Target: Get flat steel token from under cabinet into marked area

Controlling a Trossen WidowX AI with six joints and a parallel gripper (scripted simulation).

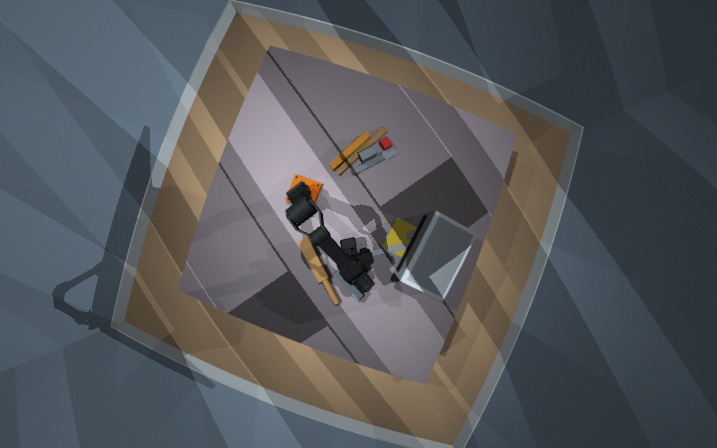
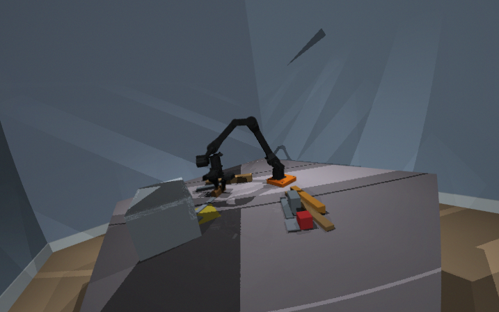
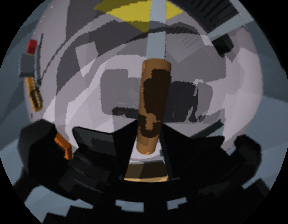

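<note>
The wooden paddle lies 80 mm behind my gripper tip, 130 mm to the right of it and 10 mm above it. Round my gripper tip: thin grey bar: 40 mm ahead, 120 mm to the right; then grey block: 140 mm behind, 430 mm to the left, 30 mm above; then steel token: 180 mm ahead, 210 mm to the left.
</note>
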